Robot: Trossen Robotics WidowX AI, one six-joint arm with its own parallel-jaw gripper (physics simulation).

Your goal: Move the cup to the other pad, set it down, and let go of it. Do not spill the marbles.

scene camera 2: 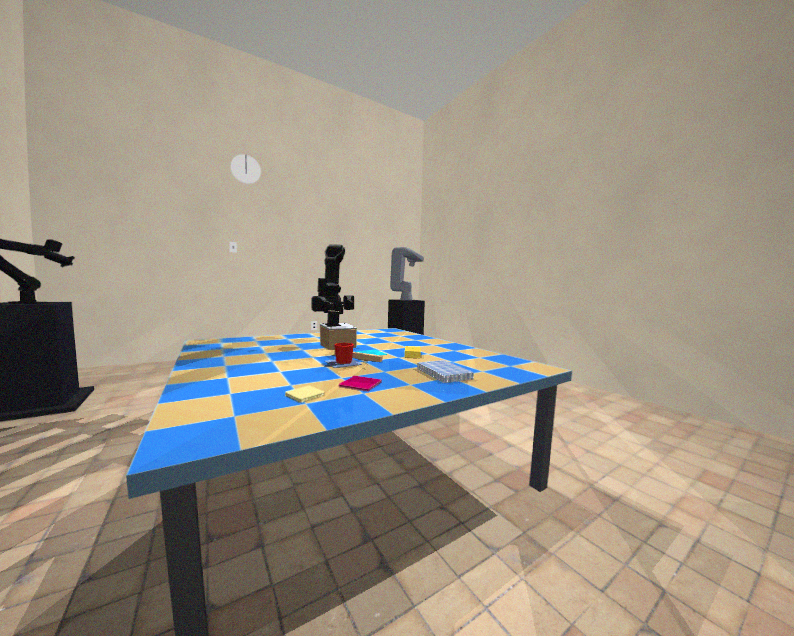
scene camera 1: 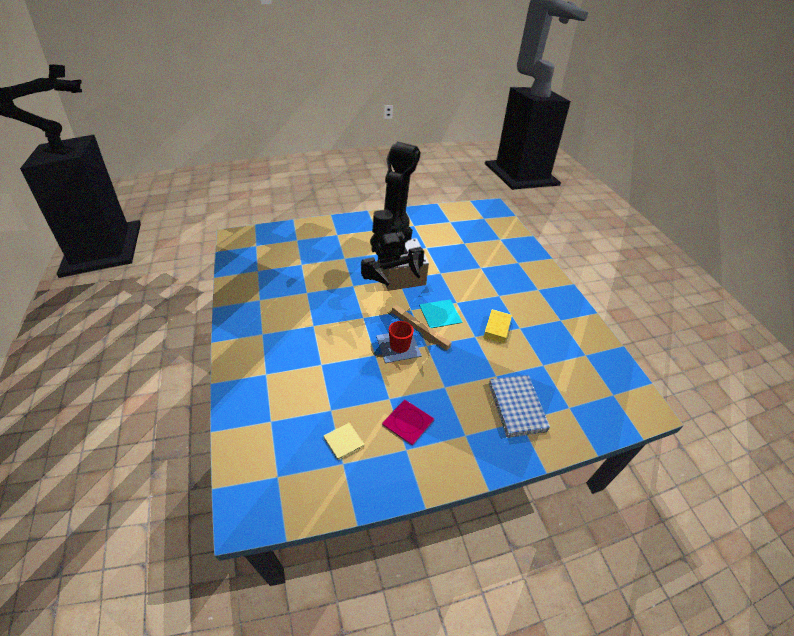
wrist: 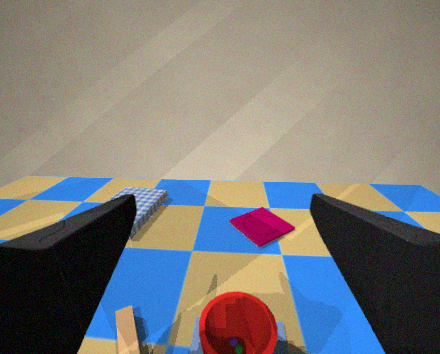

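Pixels of known places: gripper, between the fingertips: (scene camera 2: pixel 343 304) (scene camera 1: pixel 404 280) (wrist: pixel 224 202); arm's base, origin of its link: (scene camera 2: pixel 333 325).
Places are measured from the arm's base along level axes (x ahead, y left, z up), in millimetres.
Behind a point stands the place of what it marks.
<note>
A red cup (scene camera 1: pixel 400 337) @(x 371, y -109, z -31 mm) (scene camera 2: pixel 343 353) @(x 371, y -114, z -60 mm) (wrist: pixel 238 322) @(x 368, y -100, z -70 mm) stands upright on a grey-blue pad (scene camera 1: pixel 410 355) @(x 386, y -79, z -103 mm) (wrist: pixel 281 331) @(x 379, y -155, z -103 mm). A purple marble (wrist: pixel 233 342) @(x 356, y -95, z -87 mm) and a green marble (wrist: pixel 239 349) @(x 349, y -101, z -87 mm) show inside it in the wrist view, whose lower edge cuts off the cup. A magenta pad (scene camera 1: pixel 408 422) @(x 608, y -164, z -98 mm) (scene camera 2: pixel 359 382) @(x 607, y -169, z -98 mm) (wrist: pixel 262 227) @(x 588, y -162, z -98 mm) with a faint circle lies flat, nearer the front table edge. My gripper (scene camera 1: pixel 402 277) @(x 304, y -85, z 121 mm) (scene camera 2: pixel 334 304) @(x 304, y -85, z 121 mm) (wrist: pixel 224 202) @(x 304, y -85, z 121 mm) is open and empty, above the table on the arm's side of the cup, apart from it.
A wooden bar (scene camera 1: pixel 424 331) @(x 316, y -8, z -91 mm) (wrist: pixel 127 327) @(x 368, y 29, z -84 mm) lies close beside the cup's pad. A cyan square (scene camera 1: pixel 442 314) @(x 249, y 82, z -103 mm), a yellow block (scene camera 1: pixel 497 324) @(x 365, y 222, z -76 mm), a checked slab (scene camera 1: pixel 520 405) @(x 660, y 143, z -82 mm) (wrist: pixel 147 202) @(x 659, y 100, z -81 mm) and a pale yellow square (scene camera 1: pixel 343 441) @(x 616, y -341, z -96 mm) lie around. A brown box (scene camera 1: pixel 407 277) @(x 90, y 13, z -58 mm) (scene camera 2: pixel 338 336) @(x 88, y -10, z -44 mm) stands by the arm.
</note>
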